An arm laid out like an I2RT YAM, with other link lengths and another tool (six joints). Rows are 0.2 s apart.
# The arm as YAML. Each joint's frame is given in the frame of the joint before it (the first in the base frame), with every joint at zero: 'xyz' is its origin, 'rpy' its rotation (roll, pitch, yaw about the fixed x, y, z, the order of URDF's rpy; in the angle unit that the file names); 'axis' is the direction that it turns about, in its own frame. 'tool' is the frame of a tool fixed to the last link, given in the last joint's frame.
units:
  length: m
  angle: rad
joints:
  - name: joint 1
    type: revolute
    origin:
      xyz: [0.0, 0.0, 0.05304]
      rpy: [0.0, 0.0, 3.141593]
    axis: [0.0, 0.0, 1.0]
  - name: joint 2
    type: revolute
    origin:
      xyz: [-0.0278, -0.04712, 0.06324]
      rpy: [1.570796, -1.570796, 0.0]
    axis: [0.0, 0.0, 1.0]
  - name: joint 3
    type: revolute
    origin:
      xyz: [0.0, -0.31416, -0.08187]
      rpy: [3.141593, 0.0, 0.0]
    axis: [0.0, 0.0, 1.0]
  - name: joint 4
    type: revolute
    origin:
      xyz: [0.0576, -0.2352, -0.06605]
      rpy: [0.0, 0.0, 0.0]
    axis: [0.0, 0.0, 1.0]
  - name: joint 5
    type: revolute
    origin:
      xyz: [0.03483, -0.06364, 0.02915]
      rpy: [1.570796, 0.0, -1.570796]
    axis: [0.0, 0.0, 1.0]
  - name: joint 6
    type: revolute
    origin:
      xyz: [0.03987, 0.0, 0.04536]
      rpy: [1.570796, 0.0, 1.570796]
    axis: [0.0, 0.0, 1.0]
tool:
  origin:
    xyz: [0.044, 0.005, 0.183]
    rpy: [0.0, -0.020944, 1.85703]
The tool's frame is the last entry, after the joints.
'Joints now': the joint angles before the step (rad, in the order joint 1, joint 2, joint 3, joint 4, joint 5, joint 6). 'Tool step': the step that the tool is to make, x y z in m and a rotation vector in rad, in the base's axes. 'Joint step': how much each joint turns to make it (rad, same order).
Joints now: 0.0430 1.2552 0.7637 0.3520 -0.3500 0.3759
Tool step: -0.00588 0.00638 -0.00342 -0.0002 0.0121 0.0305
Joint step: 0.0000 -0.0124 -0.0070 -0.0191 -0.0302 -0.0044
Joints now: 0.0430 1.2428 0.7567 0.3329 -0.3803 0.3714
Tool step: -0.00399 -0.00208 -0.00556 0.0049 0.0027 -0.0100
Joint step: -0.0001 -0.0112 -0.0287 0.0176 0.0090 0.0069
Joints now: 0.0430 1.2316 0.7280 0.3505 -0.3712 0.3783
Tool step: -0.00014 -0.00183 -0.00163 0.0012 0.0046 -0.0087
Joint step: -0.0001 -0.0005 -0.0024 -0.0016 0.0083 0.0029
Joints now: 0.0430 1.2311 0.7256 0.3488 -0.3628 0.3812
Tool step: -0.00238 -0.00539 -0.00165 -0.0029 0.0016 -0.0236
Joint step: -0.0001 -0.0118 -0.0110 -0.0021 0.0237 0.0010
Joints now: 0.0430 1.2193 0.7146 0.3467 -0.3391 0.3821
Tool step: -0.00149 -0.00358 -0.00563 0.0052 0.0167 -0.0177
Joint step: -0.0001 -0.0024 -0.0075 -0.0084 0.0164 0.0092
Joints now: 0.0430 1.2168 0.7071 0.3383 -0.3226 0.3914
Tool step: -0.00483 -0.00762 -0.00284 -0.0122 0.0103 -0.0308
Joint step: -0.0001 -0.0202 -0.0078 -0.0251 0.0323 -0.0064
